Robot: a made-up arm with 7 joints.
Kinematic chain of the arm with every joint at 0, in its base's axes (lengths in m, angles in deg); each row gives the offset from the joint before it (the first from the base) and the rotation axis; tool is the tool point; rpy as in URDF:
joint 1: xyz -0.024 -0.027 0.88 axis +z
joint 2: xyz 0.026 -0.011 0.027 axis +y
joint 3: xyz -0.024 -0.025 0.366 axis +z
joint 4: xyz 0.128 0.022 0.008 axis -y
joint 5: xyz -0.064 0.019 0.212 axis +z
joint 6: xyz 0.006 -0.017 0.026 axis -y
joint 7: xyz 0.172 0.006 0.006 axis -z
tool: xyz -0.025 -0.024 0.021 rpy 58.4 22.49 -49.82
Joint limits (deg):
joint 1: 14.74..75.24
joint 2: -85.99..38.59
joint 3: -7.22..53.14
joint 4: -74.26..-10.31
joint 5: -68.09..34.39
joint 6: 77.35..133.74
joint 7: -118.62..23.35
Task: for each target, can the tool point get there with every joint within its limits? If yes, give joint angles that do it. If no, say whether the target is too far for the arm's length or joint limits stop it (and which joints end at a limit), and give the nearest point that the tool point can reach.
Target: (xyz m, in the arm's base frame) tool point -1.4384 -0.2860 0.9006
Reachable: no: too far | nearest point -0.8153 -0.1719 0.9591 | short by 0.636 m
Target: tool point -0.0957 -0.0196 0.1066
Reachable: no: joint limits stop it (at a limit: joint 1, joint 2, joint 3, joint 4, joint 5, joint 6) | nearest point -0.7212 -0.1236 0.8550 | short by 0.981 m
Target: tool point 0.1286 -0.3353 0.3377
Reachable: no: joint limits stop it (at a limit: joint 1, joint 2, joint 3, joint 4, joint 6) | nearest point -0.2423 -0.7021 0.8617 | short by 0.739 m
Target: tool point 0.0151 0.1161 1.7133
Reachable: yes | joints 33.23 -4.16 38.10 -24.26 -9.49 91.07 -67.61
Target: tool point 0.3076 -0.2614 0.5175
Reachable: no: joint limits stop it (at a limit: joint 1, joint 2, joint 3, joint 4, joint 5, joint 6) | nearest point 0.6960 0.0720 1.0025 | short by 0.705 m
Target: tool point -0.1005 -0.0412 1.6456
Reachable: yes | joints 54.22 -6.50 24.16 -16.13 -33.31 127.51 7.51
